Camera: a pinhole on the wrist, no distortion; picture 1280 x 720 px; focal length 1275.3 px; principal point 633.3 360.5 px. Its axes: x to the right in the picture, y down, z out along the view. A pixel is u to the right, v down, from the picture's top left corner.
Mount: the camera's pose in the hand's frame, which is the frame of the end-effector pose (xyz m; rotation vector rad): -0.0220 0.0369 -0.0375 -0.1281 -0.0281 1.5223
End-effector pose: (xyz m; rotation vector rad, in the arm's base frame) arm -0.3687 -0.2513 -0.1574 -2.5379 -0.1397 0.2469
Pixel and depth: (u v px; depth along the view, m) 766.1 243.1 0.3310
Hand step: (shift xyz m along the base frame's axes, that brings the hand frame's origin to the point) -0.0781 0.0788 -0.2863
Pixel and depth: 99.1 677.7 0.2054
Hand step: -0.1309 0.1026 -0.1030
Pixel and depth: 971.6 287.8 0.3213
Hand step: -0.0813 0.0282 -0.3020
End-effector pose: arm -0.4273 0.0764 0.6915 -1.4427 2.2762 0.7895
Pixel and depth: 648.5 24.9 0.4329
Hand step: -0.0868 0.2335 -0.3279
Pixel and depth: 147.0 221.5 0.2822
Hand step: 0.0544 0.1543 -0.2009
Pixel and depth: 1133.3 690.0 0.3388
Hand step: -0.1222 0.3349 -0.0951
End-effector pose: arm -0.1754 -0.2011 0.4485 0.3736 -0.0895 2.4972
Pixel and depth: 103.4 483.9 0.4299
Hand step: 0.2503 -0.0329 0.3444
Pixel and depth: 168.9 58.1 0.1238
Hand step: 0.0286 -0.0167 0.0853
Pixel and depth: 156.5 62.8 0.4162
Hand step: 0.1317 0.0329 0.3839
